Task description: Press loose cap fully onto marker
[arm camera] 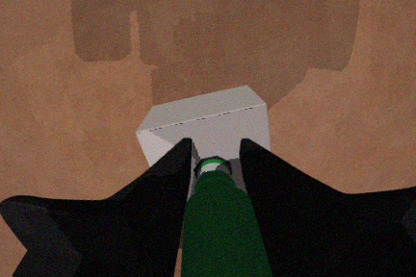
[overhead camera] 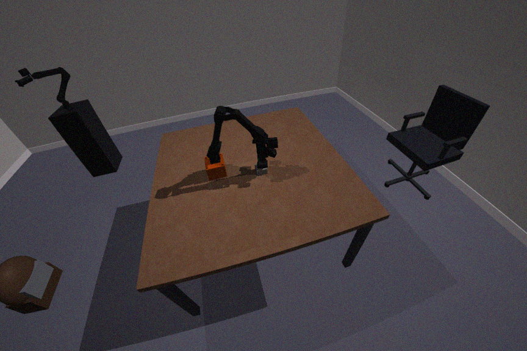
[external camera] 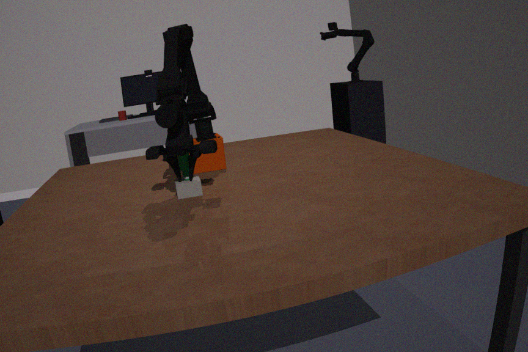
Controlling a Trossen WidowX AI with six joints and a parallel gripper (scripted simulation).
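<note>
Right now my gripper tip is 50 mm below the green cap and 20 mm past it. Also, from my gripper tip: grey holder block (20 mm below, 20 mm behind).
</note>
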